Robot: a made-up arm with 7 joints. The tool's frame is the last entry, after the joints.
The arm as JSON. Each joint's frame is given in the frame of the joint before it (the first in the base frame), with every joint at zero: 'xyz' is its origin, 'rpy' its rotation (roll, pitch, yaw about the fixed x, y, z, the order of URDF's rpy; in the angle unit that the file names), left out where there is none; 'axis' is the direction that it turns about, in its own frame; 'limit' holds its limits. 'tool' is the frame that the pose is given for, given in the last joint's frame.
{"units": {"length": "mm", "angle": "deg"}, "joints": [
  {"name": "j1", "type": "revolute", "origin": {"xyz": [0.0, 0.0, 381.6]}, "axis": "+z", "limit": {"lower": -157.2, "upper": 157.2}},
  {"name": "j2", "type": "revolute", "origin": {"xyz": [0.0, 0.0, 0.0]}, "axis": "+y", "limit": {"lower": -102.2, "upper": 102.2}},
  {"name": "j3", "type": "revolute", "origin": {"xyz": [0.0, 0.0, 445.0]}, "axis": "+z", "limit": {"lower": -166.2, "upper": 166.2}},
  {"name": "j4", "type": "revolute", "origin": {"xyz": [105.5, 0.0, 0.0]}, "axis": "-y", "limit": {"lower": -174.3, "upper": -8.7}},
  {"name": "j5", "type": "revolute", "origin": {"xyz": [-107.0, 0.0, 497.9]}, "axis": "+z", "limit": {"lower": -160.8, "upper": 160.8}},
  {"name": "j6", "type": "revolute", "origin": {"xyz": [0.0, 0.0, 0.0]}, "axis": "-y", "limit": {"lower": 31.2, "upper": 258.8}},
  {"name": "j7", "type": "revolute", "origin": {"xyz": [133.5, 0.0, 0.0]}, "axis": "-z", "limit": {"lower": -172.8, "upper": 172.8}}
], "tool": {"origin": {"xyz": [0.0, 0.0, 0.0], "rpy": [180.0, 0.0, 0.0]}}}
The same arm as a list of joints. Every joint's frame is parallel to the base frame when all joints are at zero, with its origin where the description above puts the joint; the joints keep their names.
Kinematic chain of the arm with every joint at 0, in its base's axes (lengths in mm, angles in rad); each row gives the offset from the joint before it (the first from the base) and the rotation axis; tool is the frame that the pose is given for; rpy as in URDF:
j1: xyz 0.0 0.0 381.6 axis +z
j2: xyz 0.0 0.0 0.0 axis +y
j3: xyz 0.0 0.0 445.0 axis +z
j4: xyz 105.5 0.0 0.0 axis -y
j5: xyz -107.0 0.0 497.9 axis +z
j6: xyz 0.0 0.0 0.0 axis -y
j7: xyz 133.5 0.0 0.0 axis -z
tool: xyz 0.0 0.0 0.0 rpy 3.1416 0.0000 0.0000
Joint limits (rad, base to tool): -2.7437..2.7437 -1.7837..1.7837 -2.9007..2.9007 -3.0421..-0.1518 -2.8065..2.8065 0.5445..4.5169 -3.0159..3.0159

